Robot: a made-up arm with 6 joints.
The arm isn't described. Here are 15 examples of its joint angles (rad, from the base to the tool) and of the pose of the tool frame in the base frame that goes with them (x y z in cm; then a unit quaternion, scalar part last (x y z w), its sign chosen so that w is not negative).
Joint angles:
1: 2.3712 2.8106 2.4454 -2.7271 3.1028 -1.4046
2: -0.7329 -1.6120 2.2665 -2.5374 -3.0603 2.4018
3: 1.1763 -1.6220 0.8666 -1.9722 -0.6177 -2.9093
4: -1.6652 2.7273 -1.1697 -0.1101 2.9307 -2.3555
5: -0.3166 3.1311 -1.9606 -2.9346 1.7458 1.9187
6: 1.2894 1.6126 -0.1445 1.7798 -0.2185 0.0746
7: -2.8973 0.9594 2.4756 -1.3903 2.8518 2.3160
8: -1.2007 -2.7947 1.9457 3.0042 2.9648 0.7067
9: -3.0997 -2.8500 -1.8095 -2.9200 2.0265 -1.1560
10: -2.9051 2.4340 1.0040 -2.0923 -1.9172 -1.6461
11: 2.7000 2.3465 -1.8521 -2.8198 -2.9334 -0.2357
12: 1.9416 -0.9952 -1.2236 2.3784 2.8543 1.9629
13: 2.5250 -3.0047 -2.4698 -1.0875 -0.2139 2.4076
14: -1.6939 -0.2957 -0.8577 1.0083 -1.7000 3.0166
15: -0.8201 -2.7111 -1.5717 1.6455 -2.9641 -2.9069
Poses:
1: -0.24 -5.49 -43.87 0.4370 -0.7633 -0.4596 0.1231
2: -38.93 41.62 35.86 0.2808 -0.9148 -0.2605 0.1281
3: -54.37 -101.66 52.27 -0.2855 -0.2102 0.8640 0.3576
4: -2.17 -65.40 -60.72 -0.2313 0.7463 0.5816 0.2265
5: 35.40 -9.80 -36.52 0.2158 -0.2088 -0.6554 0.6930
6: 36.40 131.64 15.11 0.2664 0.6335 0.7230 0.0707
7: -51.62 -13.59 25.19 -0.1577 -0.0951 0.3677 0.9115
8: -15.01 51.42 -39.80 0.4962 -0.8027 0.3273 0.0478
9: -18.79 -2.56 -52.77 -0.2005 0.1039 -0.5384 0.8119
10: -28.32 -21.99 -84.84 -0.1098 0.5071 -0.7779 0.3544
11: -69.07 26.97 -13.09 -0.0492 0.9873 -0.0988 0.1145
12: 26.65 -87.34 32.67 -0.5266 0.1220 0.6125 0.5768
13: -29.25 12.51 -22.78 0.2674 -0.2355 -0.8636 0.3566
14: 1.76 66.67 99.47 0.7054 -0.5199 -0.4443 0.1865
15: 0.21 2.78 -72.21 -0.4984 -0.2294 0.4099 0.7286
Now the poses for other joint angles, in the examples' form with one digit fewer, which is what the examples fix.
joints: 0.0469 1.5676 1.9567 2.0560 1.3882 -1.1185
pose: 64.5 18.5 -34.2 -0.447 -0.686 -0.559 0.133
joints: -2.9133 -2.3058 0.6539 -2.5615 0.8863 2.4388
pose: 108.4 26.3 -52.1 -0.866 -0.315 -0.339 0.191
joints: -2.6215 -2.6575 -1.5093 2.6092 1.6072 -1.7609
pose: -2.2 -13.7 -70.6 0.326 0.128 -0.481 0.804
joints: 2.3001 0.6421 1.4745 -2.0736 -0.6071 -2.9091
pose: -70.3 62.6 42.8 0.545 -0.730 -0.281 0.300
